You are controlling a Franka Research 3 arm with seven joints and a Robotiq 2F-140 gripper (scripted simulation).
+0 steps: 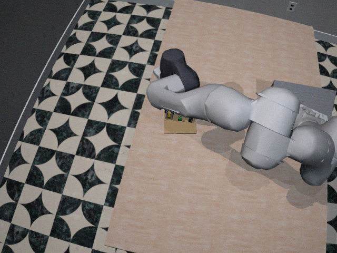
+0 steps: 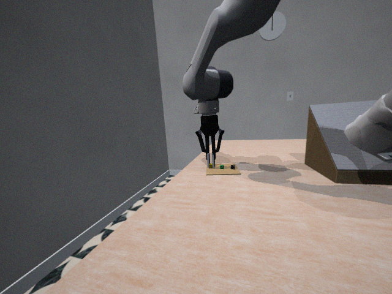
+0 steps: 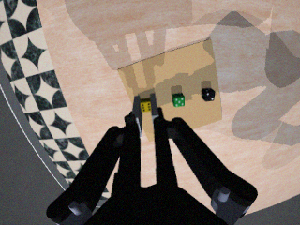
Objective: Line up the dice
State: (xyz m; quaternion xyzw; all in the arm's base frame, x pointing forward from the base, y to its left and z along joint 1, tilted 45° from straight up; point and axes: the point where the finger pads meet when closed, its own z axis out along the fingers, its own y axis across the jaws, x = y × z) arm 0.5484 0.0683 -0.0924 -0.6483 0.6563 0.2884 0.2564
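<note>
Now: hand 3 cm above the yellow die. The rest, counted from my hand: green die (5 cm behind, 3 cm below); tan mat (5 cm behind, 4 cm below); black die (10 cm behind, 3 cm below).
</note>
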